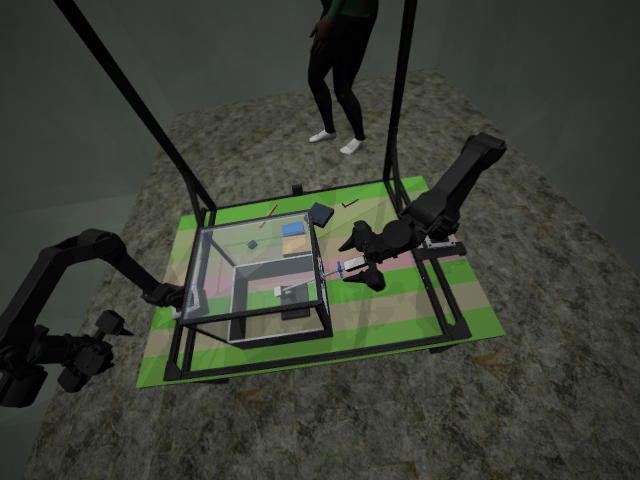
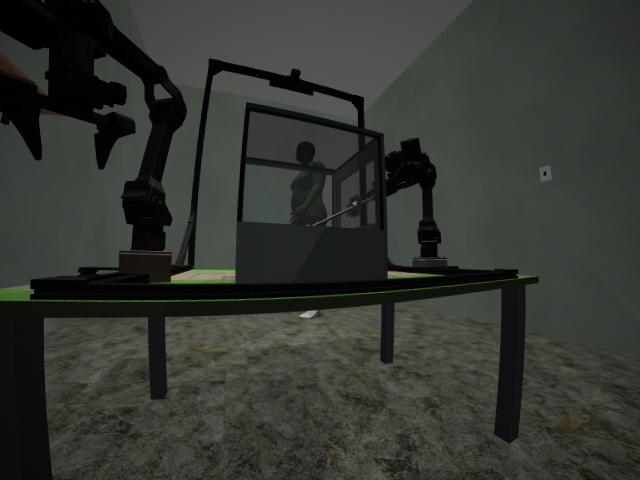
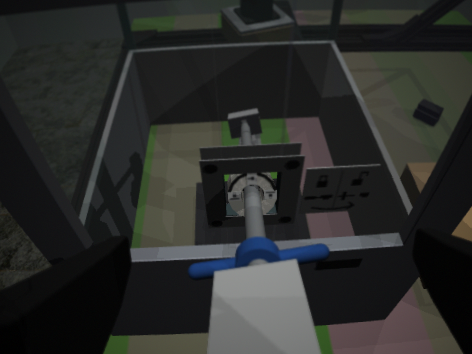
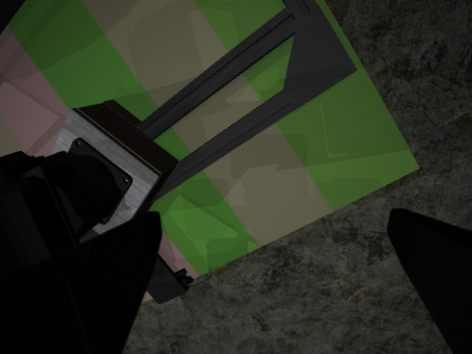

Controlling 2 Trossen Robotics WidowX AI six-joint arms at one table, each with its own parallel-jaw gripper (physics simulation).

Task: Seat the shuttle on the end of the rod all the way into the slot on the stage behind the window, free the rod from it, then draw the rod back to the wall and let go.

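Places are measured from the left arm's base along level axes (x right, y back, z down), in centimetres.
Where they show: left gripper, fingertip midpoint: (image 1: pixel 341 265) (image 2: pixel 374 192) (image 3: pixel 273 247); right gripper, fingertip midpoint: (image 1: pixel 123 349) (image 2: pixel 72 165) (image 4: pixel 274 222); left arm's base, link origin: (image 1: pixel 437 235) (image 2: pixel 429 257); right arm's base, link origin: (image 2: pixel 147 251) (image 4: pixel 92 182).
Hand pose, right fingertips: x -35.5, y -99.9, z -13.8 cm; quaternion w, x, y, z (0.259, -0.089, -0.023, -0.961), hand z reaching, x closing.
Things, the pixels of their top centre, and the offset from my right fingertips. "spot": a spot on its surface instead.
- dark window frame, surface spot: (image 3: pixel 211 189) spot: dx +14.8, dy +56.8, dz -1.0 cm
- shuttle, top centre: (image 3: pixel 245 109) (image 1: pixel 278 289) dx +16.3, dy +42.4, dz +5.3 cm
- unlock placard, surface spot: (image 3: pixel 340 189) spot: dx +21.3, dy +56.3, dz -0.4 cm
- blue block, top centre: (image 1: pixel 292 228) dx +47.6, dy +44.0, dz +15.8 cm
- small dark cube, top centre: (image 3: pixel 430 107) (image 1: pixel 251 243) dx +43.2, dy +25.9, dz +17.3 cm
- dark blue pad, top centre: (image 1: pixel 318 213) dx +55.5, dy +55.4, dz +17.0 cm
- pencil, top centre: (image 1: pixel 268 214) dx +59.5, dy +31.4, dz +18.8 cm
A grey rod (image 1: pixel 304 282) (image 3: pixel 251 211) (image 2: pixel 334 217) runs through the wall of the glass enclosure (image 1: pixel 253 314) (image 2: pixel 309 254) (image 3: pixel 164 251). Outside the wall it carries a blue T-handle (image 1: pixel 340 270) (image 3: pixel 260 250) and a white grip (image 1: pixel 354 263) (image 3: pixel 259 309). The rod passes through a dark window frame (image 3: pixel 211 189), and the shuttle (image 1: pixel 277 290) (image 3: pixel 243 121) on its tip lies beyond the frame, above the dark stage (image 1: pixel 295 305) (image 3: pixel 206 232). My left gripper (image 1: pixel 357 262) (image 2: pixel 395 172) is open, its fingers either side of the white grip and apart from it. My right gripper (image 1: pixel 109 348) (image 2: pixel 104 143) (image 4: pixel 274 222) is open and empty, off the table's edge.
A lock and unlock placard (image 3: pixel 340 189) stands beside the window frame. A blue block (image 1: pixel 293 229) on a tan box (image 1: pixel 296 245), a small dark cube (image 1: pixel 252 244), a dark blue pad (image 1: pixel 322 214) and a pencil (image 1: pixel 270 211) lie behind. A person (image 1: pixel 339 71) stands beyond the table.
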